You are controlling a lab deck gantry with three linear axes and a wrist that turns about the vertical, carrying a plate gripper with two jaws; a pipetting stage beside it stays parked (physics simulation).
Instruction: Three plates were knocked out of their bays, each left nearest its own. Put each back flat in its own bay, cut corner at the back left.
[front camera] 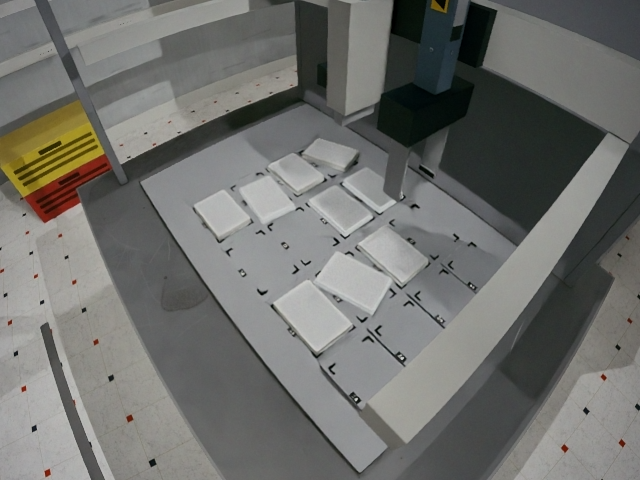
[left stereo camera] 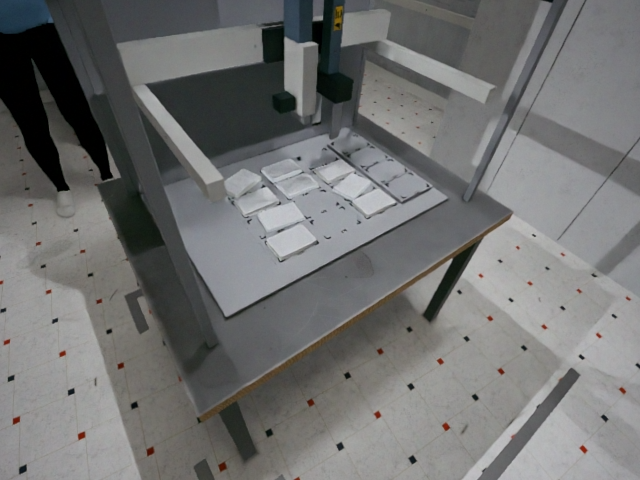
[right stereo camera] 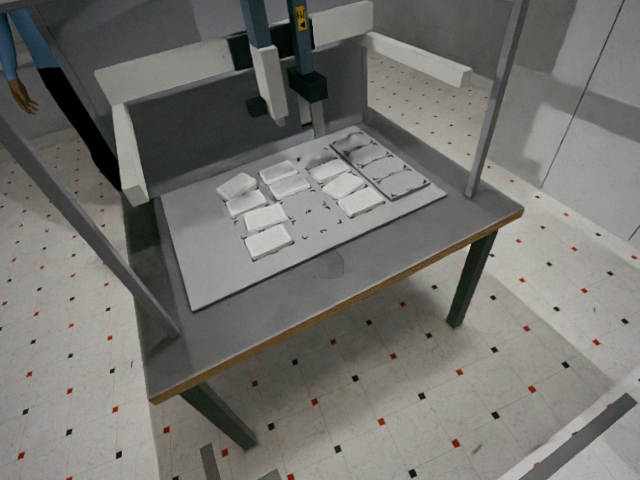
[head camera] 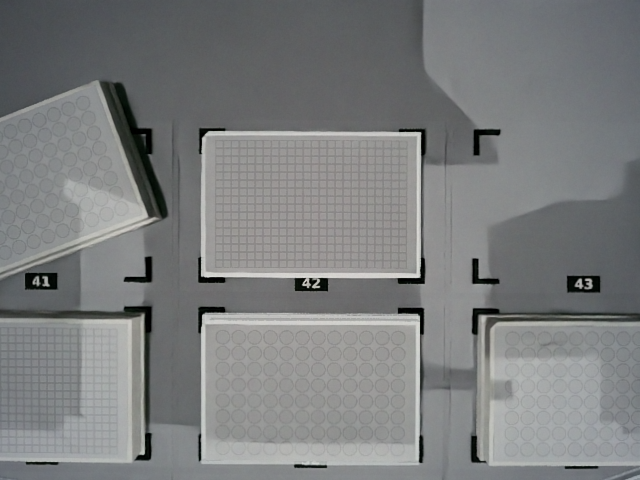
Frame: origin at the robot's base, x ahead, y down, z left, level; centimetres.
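Where they show: gripper, between the fingertips: [front camera: 410, 183] [left stereo camera: 324, 131] [right stereo camera: 313, 131]; robot's base, origin of its link: [front camera: 194, 209] [left stereo camera: 280, 261] [right stereo camera: 254, 260].
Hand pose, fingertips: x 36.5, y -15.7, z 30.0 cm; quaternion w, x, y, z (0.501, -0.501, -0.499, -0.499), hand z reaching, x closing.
Note:
Each offset is from my fingertips to the top centre of the thing.
A white plate {dx -30.0, dy +14.0, dz +7.4 cm} [front camera: 330, 153] [head camera: 62, 180] [left stereo camera: 242, 181] [right stereo camera: 236, 186] lies turned at bay 41, at the back left; I cannot tell if it is flat. A second plate {dx +2.2, dy +14.0, dz -15.1 cm} [front camera: 353, 281] [left stereo camera: 352, 184] [right stereo camera: 342, 184] lies askew between two straight plates. A third plate {dx -27.2, dy +14.0, dz -15.1 cm} [front camera: 266, 198] [left stereo camera: 280, 217] [right stereo camera: 265, 218] sits slightly off its corner marks in the left column. Cut corners on these three are not clear. My gripper [front camera: 412, 183] [left stereo camera: 325, 130] [right stereo camera: 312, 130] is open and empty, jaws apart, above the back of the deck near bays 42 and 43.
A straight plate {dx -13.7, dy +14.3, dz +6.4 cm} [front camera: 369, 188] [head camera: 311, 204] sits in bay 42, cut corner at back left. More straight plates {dx -13.7, dy +14.3, dz -4.3 cm} [front camera: 341, 210] {dx +2.7, dy +14.3, dz -4.3 cm} [front camera: 393, 253] {dx +2.7, dy +14.3, dz -25.7 cm} [front camera: 312, 316] {dx -30.1, dy +14.3, dz -4.3 cm} [front camera: 295, 173] {dx -30.1, dy +14.3, dz -25.7 cm} [front camera: 222, 214] stand close by. The parked pipetting stage [front camera: 356, 62] [left stereo camera: 300, 77] [right stereo camera: 268, 82] hangs beside my gripper.

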